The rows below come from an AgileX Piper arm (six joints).
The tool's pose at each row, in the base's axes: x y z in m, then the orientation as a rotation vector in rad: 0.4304, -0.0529, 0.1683, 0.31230, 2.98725, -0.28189; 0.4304, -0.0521, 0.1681, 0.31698, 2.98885, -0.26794; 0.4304, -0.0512, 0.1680, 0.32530, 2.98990, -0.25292; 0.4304, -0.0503, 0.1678, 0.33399, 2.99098, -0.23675; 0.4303, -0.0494, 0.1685, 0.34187, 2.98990, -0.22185; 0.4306, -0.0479, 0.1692, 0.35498, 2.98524, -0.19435; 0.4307, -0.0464, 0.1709, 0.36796, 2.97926, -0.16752; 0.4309, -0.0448, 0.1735, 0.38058, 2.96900, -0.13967; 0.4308, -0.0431, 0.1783, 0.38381, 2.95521, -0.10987; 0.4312, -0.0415, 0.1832, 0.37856, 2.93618, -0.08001; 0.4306, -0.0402, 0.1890, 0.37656, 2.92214, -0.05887; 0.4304, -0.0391, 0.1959, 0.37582, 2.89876, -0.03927; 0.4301, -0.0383, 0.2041, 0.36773, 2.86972, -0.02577; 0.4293, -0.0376, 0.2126, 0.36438, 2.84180, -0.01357
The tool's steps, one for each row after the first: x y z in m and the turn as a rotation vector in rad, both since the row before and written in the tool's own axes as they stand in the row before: 0.0002, 0.0008, 0.0000, -0.00895, 0.00207, 0.00345; 0.0002, 0.0009, -0.0001, -0.00948, 0.00217, 0.00593; 0.0002, 0.0009, 0.0000, -0.01020, 0.00235, 0.00621; 0.0002, 0.0007, -0.0008, -0.00951, 0.00020, 0.00594; -0.0001, 0.0014, -0.0009, -0.01780, -0.00225, 0.01042; 0.0000, 0.0013, -0.0019, -0.01747, -0.00328, 0.01050; -0.0002, 0.0013, -0.0027, -0.01855, -0.00721, 0.01092; -0.0002, 0.0013, -0.0049, -0.02085, -0.01171, 0.00539; -0.0008, 0.0014, -0.0049, -0.02215, -0.01779, 0.00047; -0.0002, 0.0009, -0.0059, -0.01573, -0.01274, 0.00153; -0.0009, 0.0009, -0.0069, -0.01571, -0.02172, 0.00326; -0.0013, 0.0007, -0.0081, -0.01303, -0.02857, -0.00154; -0.0012, 0.0006, -0.0085, -0.01170, -0.02692, 0.00143
